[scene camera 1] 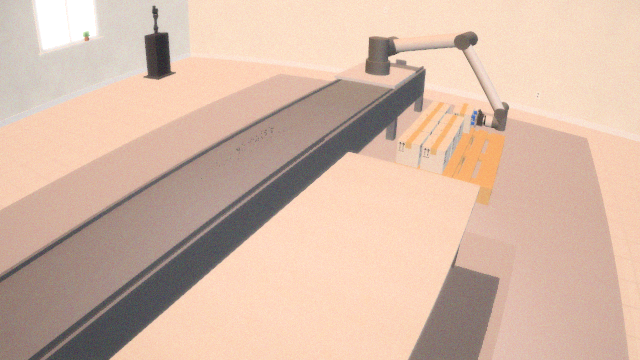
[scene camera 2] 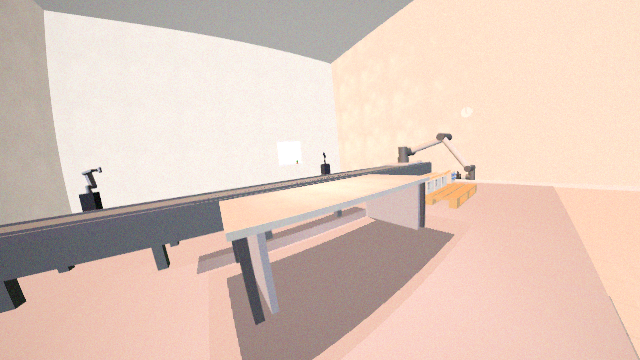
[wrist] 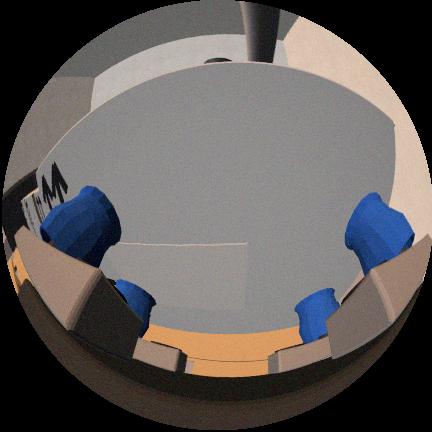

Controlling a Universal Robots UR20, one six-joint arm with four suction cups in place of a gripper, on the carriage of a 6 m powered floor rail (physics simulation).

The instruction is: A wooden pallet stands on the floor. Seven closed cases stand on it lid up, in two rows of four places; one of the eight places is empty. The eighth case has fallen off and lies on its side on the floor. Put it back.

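Frame: origin at the arm's base, x back, y right, z up, level; millimetres.
Seen in the pictures: hand, tool point: (wrist: pixel 233 264); arm's base, link origin: (scene camera 1: pixel 377 72) (scene camera 2: pixel 403 162).
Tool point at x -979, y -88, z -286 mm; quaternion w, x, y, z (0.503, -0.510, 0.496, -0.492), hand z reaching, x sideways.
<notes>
Pixels of each thing's top centre, then the offset from my tool point to it. Level surfaces: height alone.
- held case, top centre: (wrist: pixel 192 98) (scene camera 1: pixel 464 106) (scene camera 2: pixel 448 171) dx +77, dy +36, dz +102 mm
- neighbouring case, top centre: (wrist: pixel 41 185) (scene camera 1: pixel 446 130) (scene camera 2: pixel 432 177) dx +127, dy +644, dz +55 mm
- large pale table, surface height: dz +246 mm
The held case (scene camera 1: pixel 466 121) (wrist: pixel 240 160) is upright with its taped lid up, at the far end of the right row. My gripper (scene camera 1: pixel 474 118) (scene camera 2: pixel 454 175) (wrist: pixel 229 265) has its four blue suction cups against the case's side face and is shut on it. The other cases (scene camera 1: pixel 432 125) (scene camera 2: pixel 437 185) stand in two rows on the orange wooden pallet (scene camera 1: pixel 492 155) (scene camera 2: pixel 467 192) (wrist: pixel 230 345). A neighbouring case (wrist: pixel 33 215) shows at the left edge of the wrist view. The pallet shows right below the held case; exact contact underneath is hidden.
The arm's base (scene camera 1: pixel 378 57) (scene camera 2: pixel 403 155) stands at the far end of the raised rail (scene camera 1: pixel 200 165) (scene camera 2: pixel 115 215), beside the pallet. A large pale table (scene camera 1: pixel 320 250) (scene camera 2: pixel 320 197) stands in front of the pallet. A black pedestal (scene camera 1: pixel 158 55) (scene camera 2: pixel 325 169) stands beyond the rail.
</notes>
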